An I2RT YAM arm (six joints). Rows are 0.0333 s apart.
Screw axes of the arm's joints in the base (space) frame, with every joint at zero. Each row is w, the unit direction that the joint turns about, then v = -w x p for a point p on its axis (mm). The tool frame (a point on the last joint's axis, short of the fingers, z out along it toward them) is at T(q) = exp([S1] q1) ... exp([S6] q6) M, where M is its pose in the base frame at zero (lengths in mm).
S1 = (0, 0, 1, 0.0, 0.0, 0.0)
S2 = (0, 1, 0, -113.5, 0.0, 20.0)
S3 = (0, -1, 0, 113.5, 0.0, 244.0)
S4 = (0, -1, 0, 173.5, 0.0, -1.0)
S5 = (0, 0, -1, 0.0, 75.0, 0.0)
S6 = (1, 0, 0, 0.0, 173.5, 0.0)
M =
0 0 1 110.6
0 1 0 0.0
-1 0 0 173.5
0 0 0 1
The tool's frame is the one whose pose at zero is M.
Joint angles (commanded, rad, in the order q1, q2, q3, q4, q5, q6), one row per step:
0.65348 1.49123 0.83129 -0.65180 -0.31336 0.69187
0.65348 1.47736 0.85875 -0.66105 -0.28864 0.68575
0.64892 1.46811 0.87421 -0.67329 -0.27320 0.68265
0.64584 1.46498 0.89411 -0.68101 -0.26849 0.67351
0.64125 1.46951 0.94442 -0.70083 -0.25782 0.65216
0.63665 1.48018 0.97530 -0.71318 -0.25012 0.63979
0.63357 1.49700 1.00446 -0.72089 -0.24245 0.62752
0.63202 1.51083 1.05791 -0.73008 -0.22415 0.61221
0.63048 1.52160 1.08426 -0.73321 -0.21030 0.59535
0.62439 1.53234 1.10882 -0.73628 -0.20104 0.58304
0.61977 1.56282 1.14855 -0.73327 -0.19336 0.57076
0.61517 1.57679 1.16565 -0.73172 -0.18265 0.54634
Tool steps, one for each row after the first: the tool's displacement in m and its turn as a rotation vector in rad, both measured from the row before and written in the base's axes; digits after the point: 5 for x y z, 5 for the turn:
0.00353 0.00165 0.00998 0.00045 -0.04234 -0.00109
0.00198 -0.00065 0.00583 -0.00436 -0.02008 -0.00624
0.00278 0.00088 0.00585 0.00498 -0.01849 0.00386
0.00690 0.00317 0.01195 0.00546 -0.03529 0.01142
0.00497 0.00179 0.00540 -0.00255 -0.01556 0.00402
0.00529 0.00250 0.00349 -0.00460 -0.01286 0.00541
0.00797 0.00451 0.01103 0.00197 -0.04068 0.00566
0.00454 0.00216 0.00442 -0.00594 -0.02426 0.00835
0.00501 0.00099 0.00395 -0.00295 -0.01852 0.00133
0.00889 0.00430 0.00297 -0.00112 -0.01885 0.00328
0.00460 0.00104 0.00093 -0.01068 -0.01892 0.01283

